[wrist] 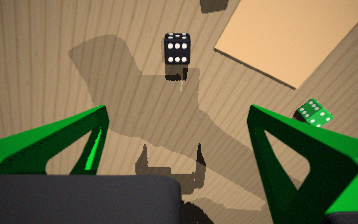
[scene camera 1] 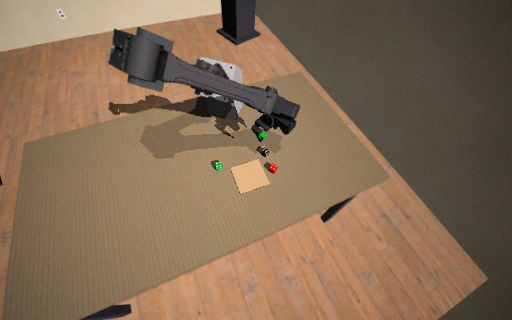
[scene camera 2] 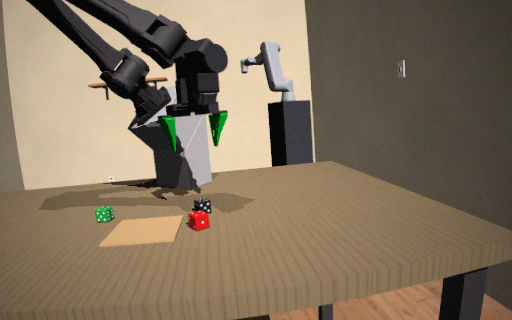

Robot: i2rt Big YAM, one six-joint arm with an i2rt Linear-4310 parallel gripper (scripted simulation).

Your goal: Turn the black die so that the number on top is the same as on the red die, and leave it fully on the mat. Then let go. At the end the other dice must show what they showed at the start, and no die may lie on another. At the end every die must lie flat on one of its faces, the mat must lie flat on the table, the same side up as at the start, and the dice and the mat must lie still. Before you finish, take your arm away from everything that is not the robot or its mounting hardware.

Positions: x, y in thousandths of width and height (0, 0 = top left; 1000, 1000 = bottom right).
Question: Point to a tan mat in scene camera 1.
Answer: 485, 552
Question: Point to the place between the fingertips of the gripper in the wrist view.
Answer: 499, 502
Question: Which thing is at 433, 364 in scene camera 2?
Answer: The gripper.
